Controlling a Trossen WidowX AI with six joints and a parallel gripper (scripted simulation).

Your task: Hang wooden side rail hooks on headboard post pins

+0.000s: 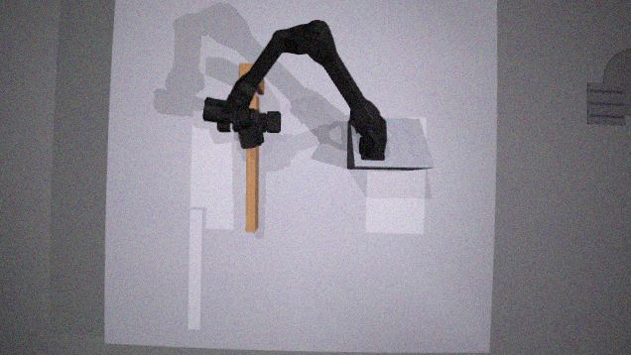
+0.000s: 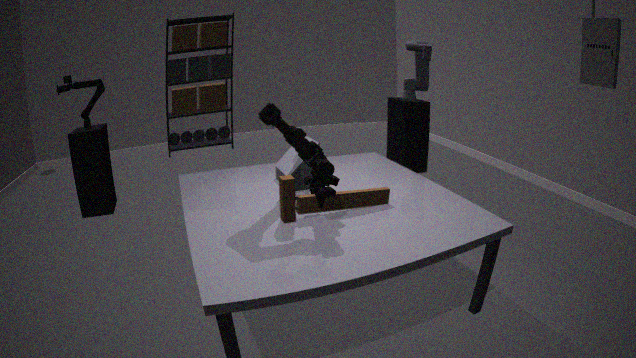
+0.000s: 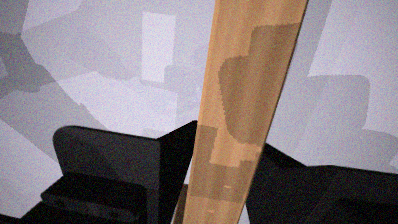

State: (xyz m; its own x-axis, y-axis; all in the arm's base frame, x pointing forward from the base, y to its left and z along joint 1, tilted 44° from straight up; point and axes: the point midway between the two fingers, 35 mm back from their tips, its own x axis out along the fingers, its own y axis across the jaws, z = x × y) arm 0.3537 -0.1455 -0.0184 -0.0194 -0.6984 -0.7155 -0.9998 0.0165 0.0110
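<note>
The wooden headboard post lies 13 cm to the right of my gripper tip and 4 cm above it.
</note>
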